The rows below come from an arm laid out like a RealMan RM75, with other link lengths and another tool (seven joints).
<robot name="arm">
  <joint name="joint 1" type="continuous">
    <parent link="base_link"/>
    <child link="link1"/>
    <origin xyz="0 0 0.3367" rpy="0 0 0"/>
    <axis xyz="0 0 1"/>
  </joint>
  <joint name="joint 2" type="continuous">
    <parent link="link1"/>
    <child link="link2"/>
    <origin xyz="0 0 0" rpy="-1.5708 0 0"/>
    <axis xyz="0 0 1"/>
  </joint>
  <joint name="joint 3" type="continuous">
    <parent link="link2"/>
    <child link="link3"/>
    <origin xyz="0 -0.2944 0" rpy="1.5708 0 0"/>
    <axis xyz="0 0 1"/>
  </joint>
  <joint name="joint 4" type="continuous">
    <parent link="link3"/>
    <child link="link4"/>
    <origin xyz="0 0 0" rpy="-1.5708 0 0"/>
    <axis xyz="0 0 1"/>
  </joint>
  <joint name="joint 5" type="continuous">
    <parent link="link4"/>
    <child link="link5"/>
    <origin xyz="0 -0.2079 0" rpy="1.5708 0 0"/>
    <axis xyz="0 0 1"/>
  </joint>
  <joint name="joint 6" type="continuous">
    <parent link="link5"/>
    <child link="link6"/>
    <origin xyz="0 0 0" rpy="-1.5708 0 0"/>
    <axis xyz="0 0 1"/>
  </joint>
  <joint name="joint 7" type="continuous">
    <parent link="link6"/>
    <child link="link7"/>
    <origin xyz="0 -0.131 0" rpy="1.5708 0 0"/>
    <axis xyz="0 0 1"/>
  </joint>
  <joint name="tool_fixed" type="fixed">
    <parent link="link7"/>
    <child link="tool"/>
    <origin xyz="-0.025 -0.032 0.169" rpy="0 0.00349 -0.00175"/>
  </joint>
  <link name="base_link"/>
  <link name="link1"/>
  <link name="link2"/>
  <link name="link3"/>
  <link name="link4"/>
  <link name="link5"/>
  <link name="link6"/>
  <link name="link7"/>
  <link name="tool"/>
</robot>
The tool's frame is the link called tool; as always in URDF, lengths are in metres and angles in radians. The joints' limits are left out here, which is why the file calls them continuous.
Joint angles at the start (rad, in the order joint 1, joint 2, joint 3, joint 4, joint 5, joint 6, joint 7):
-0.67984, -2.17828, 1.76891, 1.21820, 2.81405, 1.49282, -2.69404
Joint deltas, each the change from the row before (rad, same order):
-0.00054, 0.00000, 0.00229, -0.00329, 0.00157, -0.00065, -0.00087
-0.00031, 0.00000, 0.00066, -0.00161, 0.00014, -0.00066, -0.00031
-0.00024, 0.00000, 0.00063, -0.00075, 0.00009, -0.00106, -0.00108
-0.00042, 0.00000, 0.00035, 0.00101, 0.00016, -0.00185, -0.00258
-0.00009, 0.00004, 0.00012, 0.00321, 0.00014, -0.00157, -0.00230
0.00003, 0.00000, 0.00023, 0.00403, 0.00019, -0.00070, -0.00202
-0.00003, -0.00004, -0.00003, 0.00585, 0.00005, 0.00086, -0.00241
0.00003, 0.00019, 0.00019, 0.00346, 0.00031, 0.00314, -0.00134
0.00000, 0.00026, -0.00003, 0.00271, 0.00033, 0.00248, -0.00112
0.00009, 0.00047, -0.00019, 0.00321, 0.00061, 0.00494, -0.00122
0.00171, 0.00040, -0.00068, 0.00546, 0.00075, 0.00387, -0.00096
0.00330, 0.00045, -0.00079, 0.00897, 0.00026, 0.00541, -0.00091
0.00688, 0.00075, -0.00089, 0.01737, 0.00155, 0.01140, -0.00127
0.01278, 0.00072, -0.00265, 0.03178, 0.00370, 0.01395, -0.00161
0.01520, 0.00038, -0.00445, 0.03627, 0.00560, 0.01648, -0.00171
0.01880, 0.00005, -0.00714, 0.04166, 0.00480, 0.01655, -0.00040
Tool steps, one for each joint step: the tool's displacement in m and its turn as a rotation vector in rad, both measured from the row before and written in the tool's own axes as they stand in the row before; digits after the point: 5 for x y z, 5 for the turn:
-0.00088, -0.00010, 0.00055, 0.00098, -0.00360, 0.00069
-0.00023, 0.00002, 0.00027, 0.00003, -0.00099, 0.00002
0.00010, -0.00005, 0.00013, 0.00045, 0.00012, -0.00056
0.00089, -0.00032, -0.00025, 0.00159, 0.00252, -0.00161
0.00137, -0.00042, -0.00061, 0.00211, 0.00412, -0.00109
0.00135, -0.00033, -0.00073, 0.00200, 0.00396, -0.00053
0.00155, -0.00022, -0.00110, 0.00186, 0.00433, -0.00053
0.00007, 0.00004, -0.00069, 0.00042, -0.00014, -0.00012
0.00001, -0.00008, -0.00057, 0.00049, -0.00014, -0.00034
-0.00065, 0.00001, -0.00071, 0.00001, -0.00214, -0.00054
-0.00033, -0.00008, -0.00081, 0.00049, 0.00026, -0.00118
-0.00029, 0.00022, -0.00115, -0.00006, 0.00144, -0.00135
-0.00113, 0.00045, -0.00214, 0.00022, 0.00110, -0.00181
-0.00022, -0.00007, -0.00388, 0.00350, 0.00848, -0.00357
-0.00082, -0.00033, -0.00449, 0.00458, 0.00895, -0.00583
-0.00071, -0.00028, -0.00500, 0.00416, 0.01323, -0.00835

